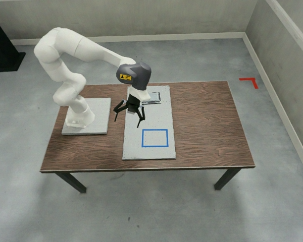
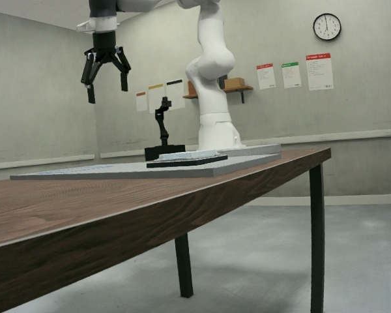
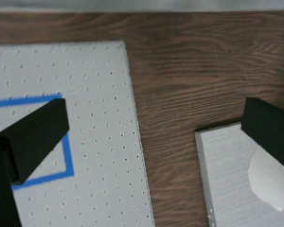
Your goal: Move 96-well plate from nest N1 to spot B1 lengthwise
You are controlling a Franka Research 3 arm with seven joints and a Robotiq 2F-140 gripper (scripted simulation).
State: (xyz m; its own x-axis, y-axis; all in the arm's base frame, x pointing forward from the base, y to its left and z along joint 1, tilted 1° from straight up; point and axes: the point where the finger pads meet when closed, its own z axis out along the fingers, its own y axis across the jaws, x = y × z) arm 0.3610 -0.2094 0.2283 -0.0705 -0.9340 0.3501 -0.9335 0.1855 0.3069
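My gripper is now 400 mm to the right of the clear 96-well plate, 220 mm above it and 170 mm short of it. From my hand the other things lie so: black plate nest (400 mm to the left, 230 mm below, 170 mm ahead).
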